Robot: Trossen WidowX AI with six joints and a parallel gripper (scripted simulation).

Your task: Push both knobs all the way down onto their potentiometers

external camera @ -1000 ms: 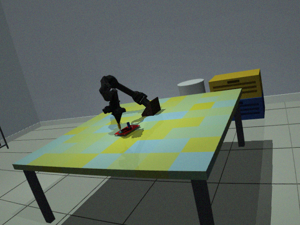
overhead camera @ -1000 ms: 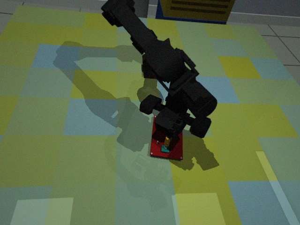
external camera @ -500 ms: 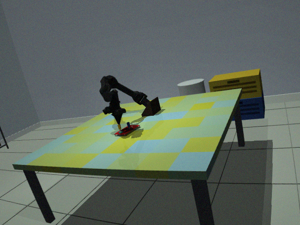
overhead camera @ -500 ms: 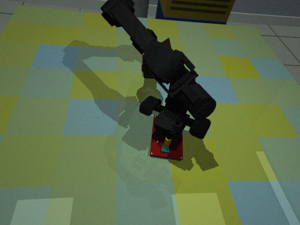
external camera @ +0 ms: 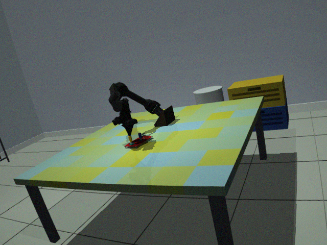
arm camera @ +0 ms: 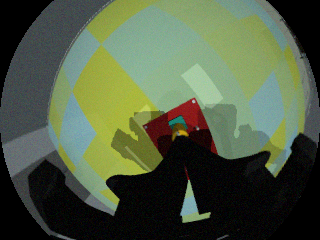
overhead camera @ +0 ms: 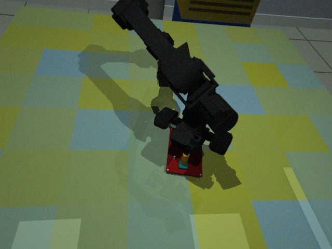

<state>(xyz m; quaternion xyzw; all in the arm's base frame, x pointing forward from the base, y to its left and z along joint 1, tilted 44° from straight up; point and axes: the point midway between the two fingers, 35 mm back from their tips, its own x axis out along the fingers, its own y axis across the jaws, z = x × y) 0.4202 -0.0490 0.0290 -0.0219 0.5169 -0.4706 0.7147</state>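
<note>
The yellow knob is 1 cm below my gripper tip. The rest, counted from my gripper tip: blue knob: 5 cm behind, 4 cm to the left, 2 cm below.
</note>
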